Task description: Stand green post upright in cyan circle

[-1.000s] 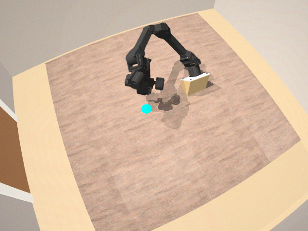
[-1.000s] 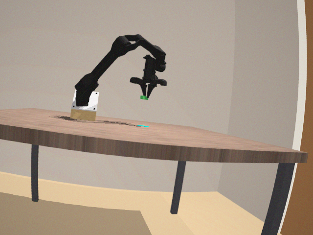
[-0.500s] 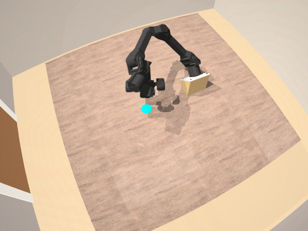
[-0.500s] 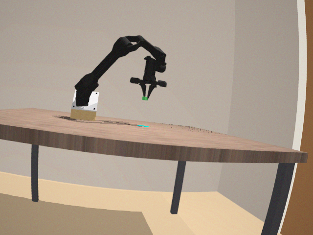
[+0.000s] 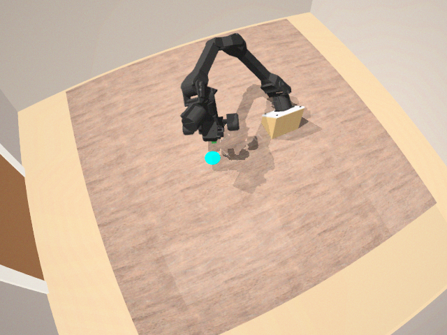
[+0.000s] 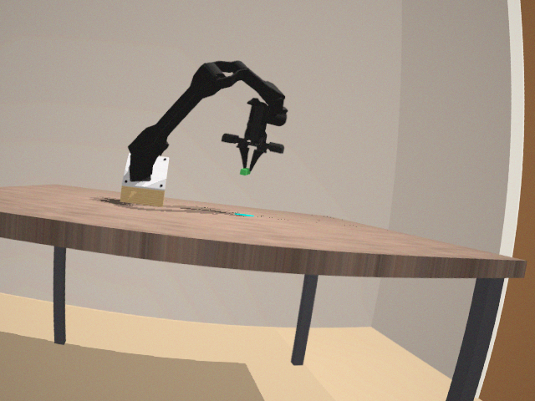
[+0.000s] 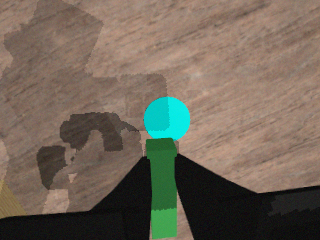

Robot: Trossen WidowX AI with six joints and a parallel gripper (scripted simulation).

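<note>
Right now the cyan circle is 13 cm below my gripper tip, 1 cm to the right of it and 1 cm ahead of it. The rest, counted from my gripper tip: green post (2 cm to the right, 1 cm behind).
</note>
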